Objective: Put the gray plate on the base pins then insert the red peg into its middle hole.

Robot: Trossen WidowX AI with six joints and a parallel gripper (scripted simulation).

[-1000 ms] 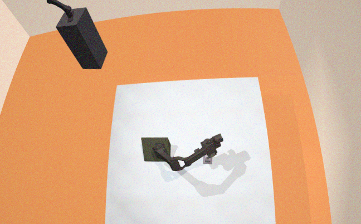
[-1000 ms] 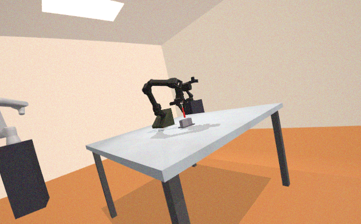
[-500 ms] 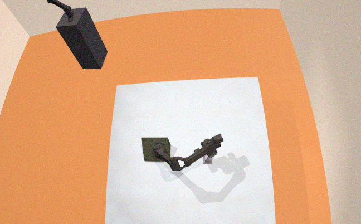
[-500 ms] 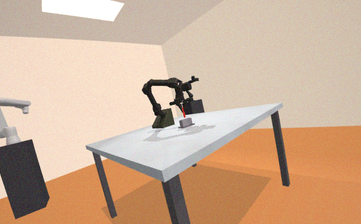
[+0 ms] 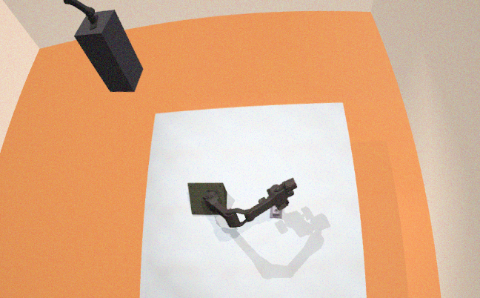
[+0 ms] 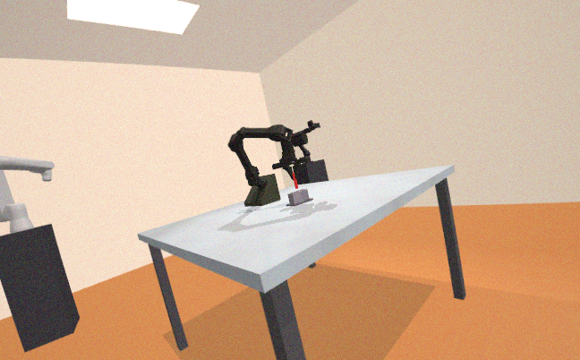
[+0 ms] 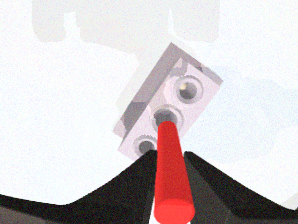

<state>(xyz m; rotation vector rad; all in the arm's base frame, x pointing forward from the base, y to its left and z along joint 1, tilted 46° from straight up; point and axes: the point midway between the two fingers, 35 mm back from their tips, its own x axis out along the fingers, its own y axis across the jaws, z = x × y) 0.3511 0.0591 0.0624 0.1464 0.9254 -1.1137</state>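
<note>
Right now the gray plate is 7 cm below my gripper tip. Also, from my gripper tip: red peg right at my gripper tip; then base 11 cm below.
</note>
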